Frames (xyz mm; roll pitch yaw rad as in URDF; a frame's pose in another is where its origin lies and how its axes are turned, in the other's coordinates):
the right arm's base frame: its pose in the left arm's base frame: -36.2 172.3 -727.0 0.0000 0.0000 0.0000
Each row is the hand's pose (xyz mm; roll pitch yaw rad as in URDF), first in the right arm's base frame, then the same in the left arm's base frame.
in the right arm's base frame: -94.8 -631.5 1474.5 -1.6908 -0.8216 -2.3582
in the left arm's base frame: -131.0 -459.2 747.5 -1.6908 -0.8216 -2.3582
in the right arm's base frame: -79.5 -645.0 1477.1 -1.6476 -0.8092 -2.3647
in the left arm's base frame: -115.7 -472.7 750.1 -1.6476 -0.8092 -2.3647
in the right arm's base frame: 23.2 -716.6 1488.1 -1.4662 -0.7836 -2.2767
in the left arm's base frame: -13.0 -544.3 761.1 -1.4662 -0.7836 -2.2767
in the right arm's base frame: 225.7 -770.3 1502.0 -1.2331 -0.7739 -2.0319
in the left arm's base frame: 189.5 -598.0 775.0 -1.2331 -0.7739 -2.0319
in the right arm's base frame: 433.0 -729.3 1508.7 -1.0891 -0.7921 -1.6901
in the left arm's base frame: 396.8 -557.0 781.7 -1.0891 -0.7921 -1.6901
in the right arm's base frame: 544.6 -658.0 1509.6 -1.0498 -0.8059 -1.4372
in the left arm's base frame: 508.4 -485.7 782.6 -1.0498 -0.8059 -1.4372
